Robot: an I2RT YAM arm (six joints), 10 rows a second.
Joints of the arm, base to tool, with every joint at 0 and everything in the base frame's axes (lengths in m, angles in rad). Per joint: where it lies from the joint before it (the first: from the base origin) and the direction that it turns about. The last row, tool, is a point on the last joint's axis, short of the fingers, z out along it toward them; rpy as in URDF.
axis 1: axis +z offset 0 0 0.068
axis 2: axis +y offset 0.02 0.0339 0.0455
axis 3: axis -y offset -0.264 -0.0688 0
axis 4: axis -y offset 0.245 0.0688 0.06
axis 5: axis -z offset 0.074 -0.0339 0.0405
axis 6: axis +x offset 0.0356 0 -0.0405
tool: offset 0 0 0 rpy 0 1.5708 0
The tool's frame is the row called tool.
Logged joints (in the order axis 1, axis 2, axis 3, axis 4, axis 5, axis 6), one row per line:
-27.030 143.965 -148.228 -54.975 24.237 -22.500
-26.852 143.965 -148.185 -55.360 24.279 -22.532
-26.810 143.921 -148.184 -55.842 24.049 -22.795
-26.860 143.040 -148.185 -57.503 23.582 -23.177
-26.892 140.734 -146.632 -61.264 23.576 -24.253
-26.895 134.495 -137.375 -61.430 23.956 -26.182
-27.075 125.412 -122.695 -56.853 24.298 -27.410
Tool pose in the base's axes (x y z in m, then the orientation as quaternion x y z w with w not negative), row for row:
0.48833 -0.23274 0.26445 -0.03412 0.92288 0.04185 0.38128
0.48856 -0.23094 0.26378 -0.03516 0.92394 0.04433 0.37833
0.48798 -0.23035 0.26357 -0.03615 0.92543 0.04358 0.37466
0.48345 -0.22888 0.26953 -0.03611 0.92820 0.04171 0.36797
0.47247 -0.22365 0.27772 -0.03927 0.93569 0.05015 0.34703
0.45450 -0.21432 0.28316 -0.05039 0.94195 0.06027 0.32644
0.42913 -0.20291 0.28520 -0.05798 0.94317 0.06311 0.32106
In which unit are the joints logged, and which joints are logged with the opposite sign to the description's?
The joints are logged in degrees. Opposite sign: axis 3, axis 5.
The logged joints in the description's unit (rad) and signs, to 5 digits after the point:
-0.47176 2.51266 2.58707 -0.95949 -0.42302 -0.39270
-0.46866 2.51266 2.58632 -0.96621 -0.42375 -0.39326
-0.46792 2.51190 2.58630 -0.97463 -0.41973 -0.39785
-0.46880 2.49652 2.58632 -1.00362 -0.41158 -0.40451
-0.46935 2.45627 2.55921 -1.06926 -0.41148 -0.42329
-0.46941 2.34738 2.39765 -1.07216 -0.41811 -0.45696
-0.47255 2.18885 2.14143 -0.99227 -0.42408 -0.47839

